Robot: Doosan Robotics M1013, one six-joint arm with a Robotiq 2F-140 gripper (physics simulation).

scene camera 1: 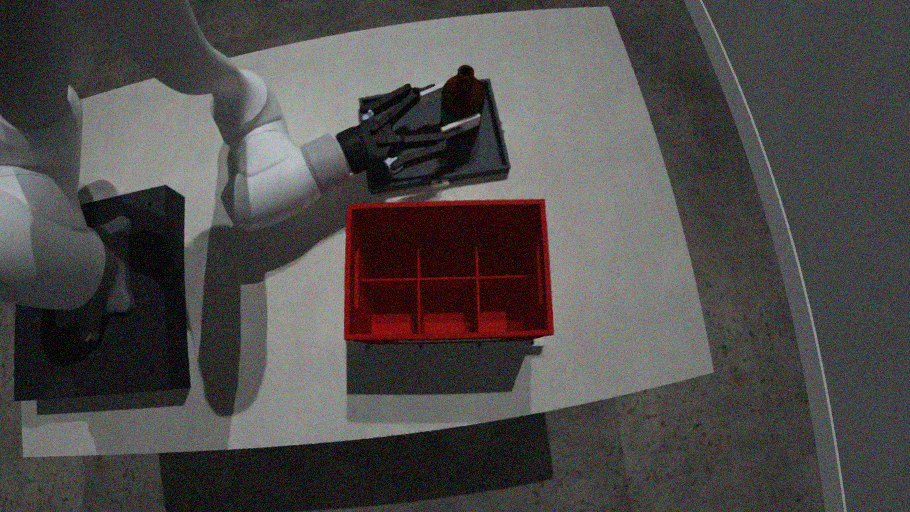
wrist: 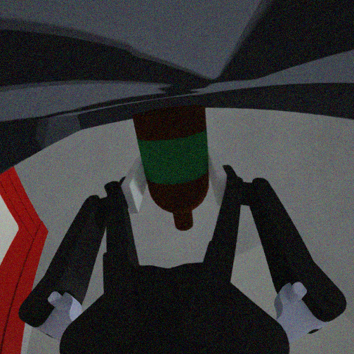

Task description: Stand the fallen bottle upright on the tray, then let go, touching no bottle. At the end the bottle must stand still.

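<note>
A brown bottle with a green label is upright or nearly so, over the right part of the dark grey tray. In the wrist view its base end meets the tray's dark edge, and its neck points toward the bottom of the picture. Whether the base touches the tray floor I cannot tell. My gripper comes in from the left, low over the tray, and is shut on the bottle, with one pale pad on each side of it.
A red crate with compartments stands in front of the tray; its edge shows at the left of the wrist view. A black block lies under the arm at the left. The pale table's right edge is beyond the tray and crate.
</note>
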